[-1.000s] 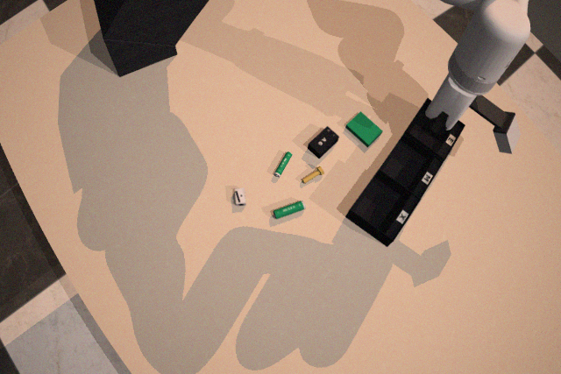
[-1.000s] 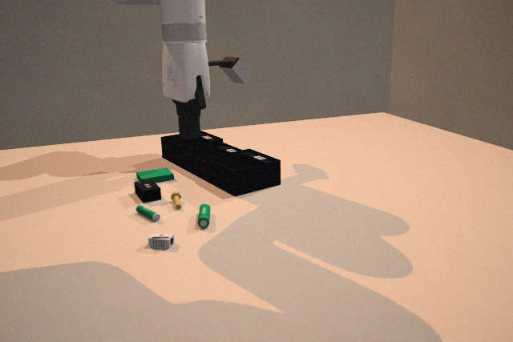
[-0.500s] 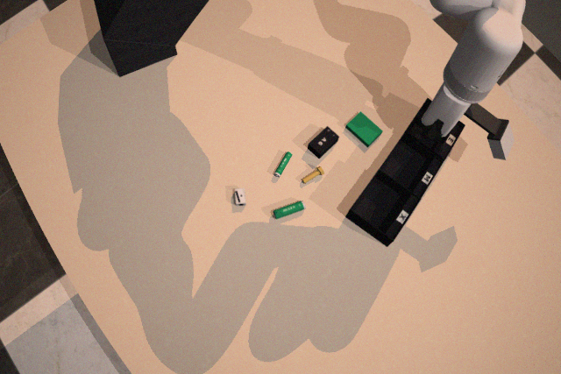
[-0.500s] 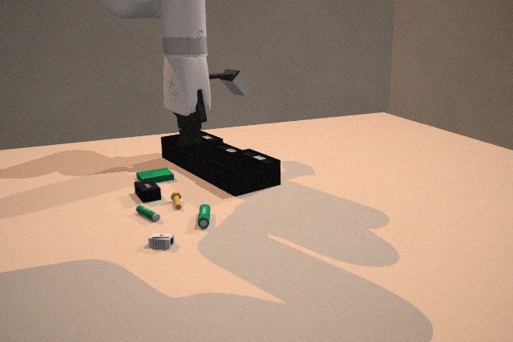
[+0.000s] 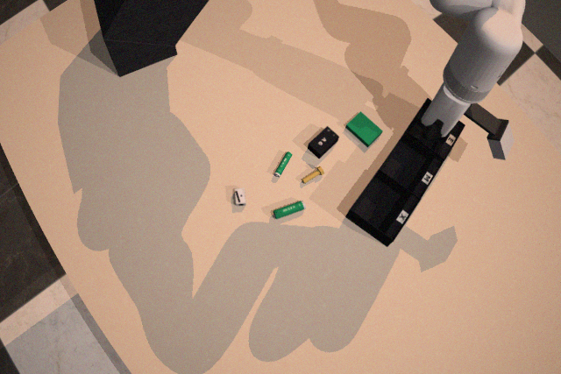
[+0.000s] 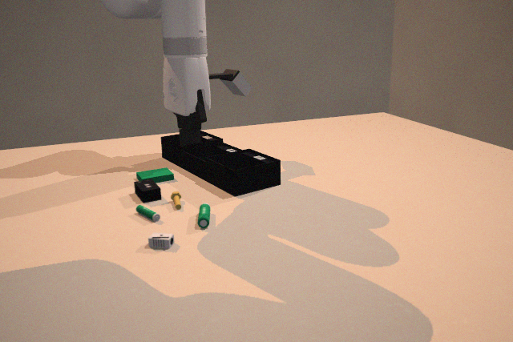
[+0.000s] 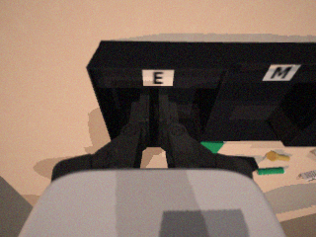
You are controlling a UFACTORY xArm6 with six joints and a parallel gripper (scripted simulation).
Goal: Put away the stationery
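Now: the green eraser 90 mm to the right of my hand, 80 mm behind it and 30 mm below it. The rest, counted from my hand: black bin row 80 mm to the right, 20 mm below, 20 mm ahead; yellow bolt 200 mm to the right, 80 mm behind, 30 mm below; black 9 V battery 150 mm to the right, 110 mm behind, 30 mm below.
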